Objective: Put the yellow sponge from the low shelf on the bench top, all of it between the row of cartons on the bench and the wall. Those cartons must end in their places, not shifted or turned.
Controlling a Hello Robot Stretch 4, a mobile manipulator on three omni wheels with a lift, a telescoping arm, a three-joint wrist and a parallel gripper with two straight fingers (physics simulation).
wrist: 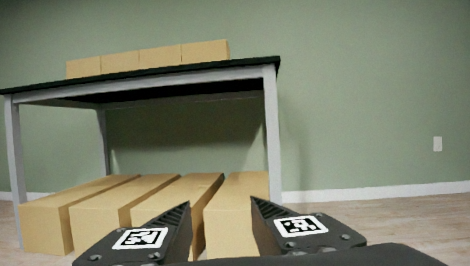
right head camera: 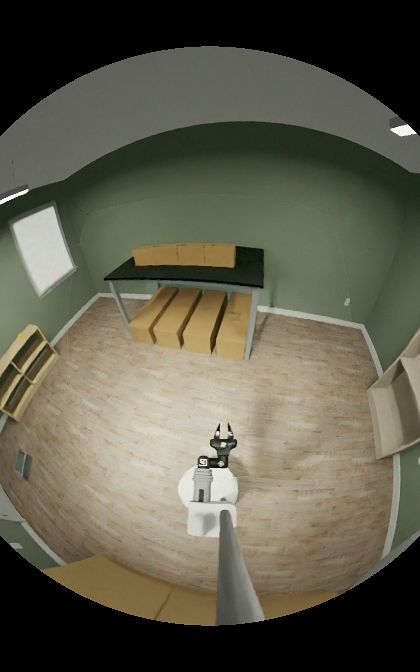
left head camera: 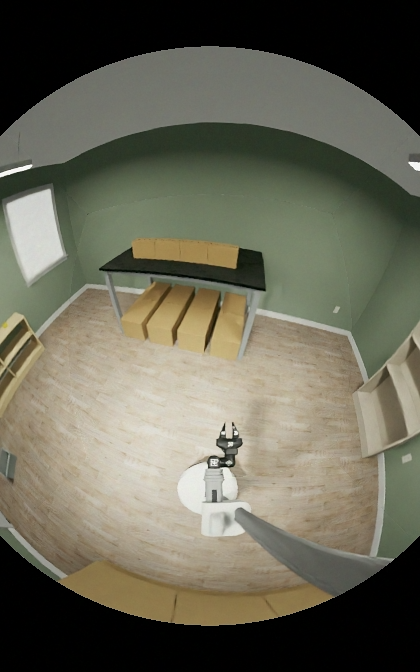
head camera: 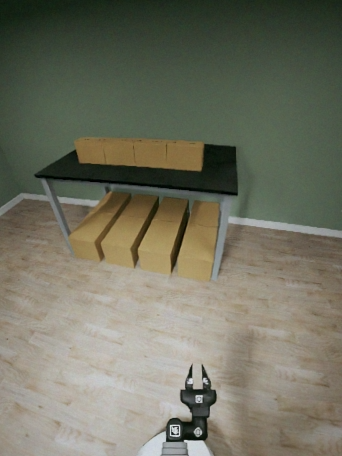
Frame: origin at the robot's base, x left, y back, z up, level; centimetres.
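Where they show: gripper, between the fingertips: (wrist: 221,216) (right head camera: 223,422) (left head camera: 228,421) (head camera: 196,364).
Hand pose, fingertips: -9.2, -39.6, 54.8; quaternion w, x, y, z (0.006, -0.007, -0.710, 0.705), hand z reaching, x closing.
Note:
Each offset is from my fingertips to the top centre of the thing, as dx, dy, dz. "spot": to the spot under its first point. Level surfaces: height alone.
The yellow sponge (left head camera: 5,325) (right head camera: 21,336) shows as a small yellow spot on top of the low wooden shelf unit (left head camera: 14,322) (right head camera: 10,356) at the far left of both side head views. A row of tan cartons @[+25.8, -128.4, +51.9] (head camera: 150,154) (left head camera: 194,253) (right head camera: 190,254) (wrist: 160,56) stands side by side on the black bench top @[dz +33.8] (head camera: 220,170) (left head camera: 250,267) (right head camera: 250,265). The strip between the row and the wall is mostly hidden. My gripper (head camera: 197,366) (left head camera: 229,425) (right head camera: 223,426) (wrist: 221,216) is open and empty, above the floor in front of the bench, far from the sponge.
Several long cartons @[+22.6, -118.6, -30.5] (head camera: 162,235) (left head camera: 197,320) (right head camera: 202,325) lie under the bench between its grey legs (head camera: 223,240) (wrist: 272,130). A beige shelf unit @[spot: -159.1, +11.8, -47.5] (left head camera: 365,425) (right head camera: 378,425) stands at the right. A small grey box (right head camera: 23,464) is on the floor at the left. Tan cabinets (left head camera: 215,607) are behind the base.

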